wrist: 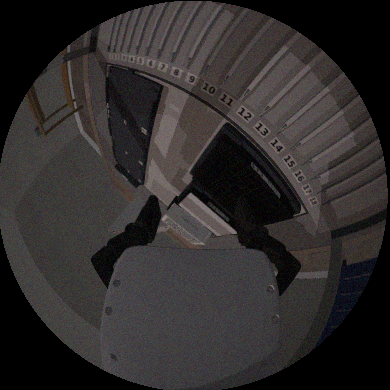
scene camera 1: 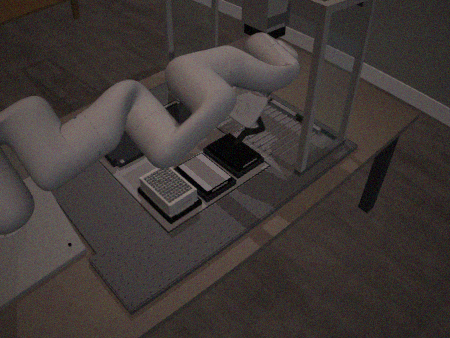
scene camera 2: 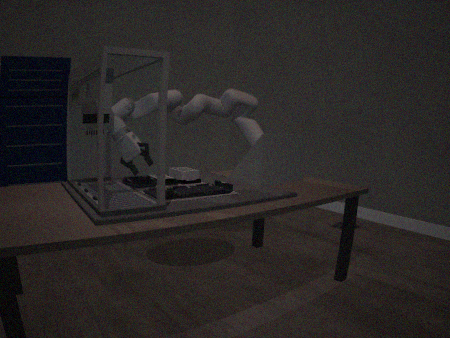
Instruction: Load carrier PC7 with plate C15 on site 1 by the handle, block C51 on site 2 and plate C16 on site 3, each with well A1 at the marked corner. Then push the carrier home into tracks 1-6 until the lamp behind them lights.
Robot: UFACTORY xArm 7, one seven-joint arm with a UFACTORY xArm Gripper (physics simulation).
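Places are measured from the arm's base along level axes (x left, y back, z up), in millimetres.
Where they show: gripper, between the fingertips: point(wrist: 196, 206) point(scene camera 1: 221, 132) point(scene camera 2: 144, 169); arm's base, origin of its link: point(scene camera 2: 265, 153).
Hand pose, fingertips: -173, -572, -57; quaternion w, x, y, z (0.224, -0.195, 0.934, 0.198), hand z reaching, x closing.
Each offset is from my fingertips to the centre of the thing, as dx, dy, dz. "*": to the spot under its first point. Level surfaces: height alone.
My gripper point(scene camera 2: 142, 167) point(wrist: 196, 206) is open and empty, tilted above the deck near the black plate. The long dark carrier {+210, +67, -55} point(scene camera 1: 125, 156) point(scene camera 2: 200, 189) point(wrist: 131, 120) lies flat before the low-numbered tracks {* +167, -106, -69} point(wrist: 140, 61); its bare upper face shows in the wrist view, and my arm hides part of it in scene camera 1. A black plate {-38, -6, -51} point(scene camera 1: 234, 151) point(wrist: 235, 175), a plate with a pale striped top {-31, +109, -51} point(scene camera 1: 205, 171) point(wrist: 207, 212) and a tall white well block {-7, +217, -37} point(scene camera 1: 167, 189) point(scene camera 2: 184, 173) point(wrist: 186, 226) stand in a row on black bases. Their labels and marked corners are not readable.
The numbered tracks run up to 18 {* -122, -62, -69} point(wrist: 313, 201). A frame with upright posts point(scene camera 1: 312, 95) point(scene camera 2: 161, 125) stands over the track area. A box-shaped unit {* +11, -194, +279} point(scene camera 1: 265, 14) hangs at the back. A blue cabinet point(scene camera 2: 34, 120) stands behind the table {dz -83} point(scene camera 2: 250, 211).
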